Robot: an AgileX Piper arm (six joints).
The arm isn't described. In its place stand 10 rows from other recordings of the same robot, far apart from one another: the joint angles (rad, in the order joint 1, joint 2, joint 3, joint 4, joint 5, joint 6), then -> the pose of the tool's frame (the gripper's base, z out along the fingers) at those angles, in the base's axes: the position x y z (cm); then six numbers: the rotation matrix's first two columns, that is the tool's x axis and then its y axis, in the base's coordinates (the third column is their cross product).
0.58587 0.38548 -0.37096 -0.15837 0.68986 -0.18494 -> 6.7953 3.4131 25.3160 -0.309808 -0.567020 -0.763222 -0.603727 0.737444 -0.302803
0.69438 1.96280 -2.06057 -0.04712 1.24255 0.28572 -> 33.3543 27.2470 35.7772 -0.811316 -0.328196 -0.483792 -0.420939 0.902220 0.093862
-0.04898 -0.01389 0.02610 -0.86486 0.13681 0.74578 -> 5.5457 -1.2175 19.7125 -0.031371 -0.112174 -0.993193 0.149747 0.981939 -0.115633
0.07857 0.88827 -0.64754 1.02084 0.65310 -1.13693 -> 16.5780 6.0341 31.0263 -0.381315 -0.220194 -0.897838 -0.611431 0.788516 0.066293
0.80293 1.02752 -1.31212 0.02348 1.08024 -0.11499 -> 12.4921 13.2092 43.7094 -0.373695 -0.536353 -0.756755 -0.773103 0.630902 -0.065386
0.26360 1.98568 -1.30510 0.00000 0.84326 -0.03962 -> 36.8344 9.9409 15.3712 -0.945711 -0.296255 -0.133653 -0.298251 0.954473 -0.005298
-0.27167 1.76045 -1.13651 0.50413 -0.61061 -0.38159 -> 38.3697 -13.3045 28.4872 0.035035 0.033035 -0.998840 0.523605 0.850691 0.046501
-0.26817 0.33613 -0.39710 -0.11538 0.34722 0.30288 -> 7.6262 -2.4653 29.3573 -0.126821 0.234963 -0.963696 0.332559 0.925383 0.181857
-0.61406 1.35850 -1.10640 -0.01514 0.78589 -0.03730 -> 22.9986 -16.3328 31.3669 -0.692287 0.429344 -0.580002 0.548659 0.835245 -0.036589
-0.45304 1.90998 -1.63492 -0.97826 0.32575 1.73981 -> 40.5252 -22.4149 31.9155 0.224010 0.650254 -0.725940 0.687624 0.422403 0.590550
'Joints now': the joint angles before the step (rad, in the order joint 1, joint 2, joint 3, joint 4, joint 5, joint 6). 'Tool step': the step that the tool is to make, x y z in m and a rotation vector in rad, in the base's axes. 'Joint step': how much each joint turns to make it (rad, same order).
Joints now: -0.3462, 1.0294, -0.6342, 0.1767, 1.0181, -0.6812
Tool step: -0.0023, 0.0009, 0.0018, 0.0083, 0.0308, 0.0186
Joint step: -0.0007, 0.0001, -0.0102, -0.0024, 0.0443, -0.0116
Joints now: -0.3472, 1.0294, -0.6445, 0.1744, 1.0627, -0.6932
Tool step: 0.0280, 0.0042, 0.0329, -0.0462, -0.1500, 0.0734
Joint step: 0.0747, 0.0337, -0.1349, 0.0074, -0.0550, -0.0107
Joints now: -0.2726, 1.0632, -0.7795, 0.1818, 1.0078, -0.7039
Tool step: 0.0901, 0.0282, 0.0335, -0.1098, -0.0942, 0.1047
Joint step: 0.2441, 0.2758, -0.3232, -0.1700, -0.0771, 0.1775
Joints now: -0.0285, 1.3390, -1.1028, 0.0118, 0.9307, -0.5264
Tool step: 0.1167, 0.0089, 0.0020, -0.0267, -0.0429, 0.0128
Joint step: 0.0406, 0.4005, -0.4476, -0.0455, 0.0044, 0.0383
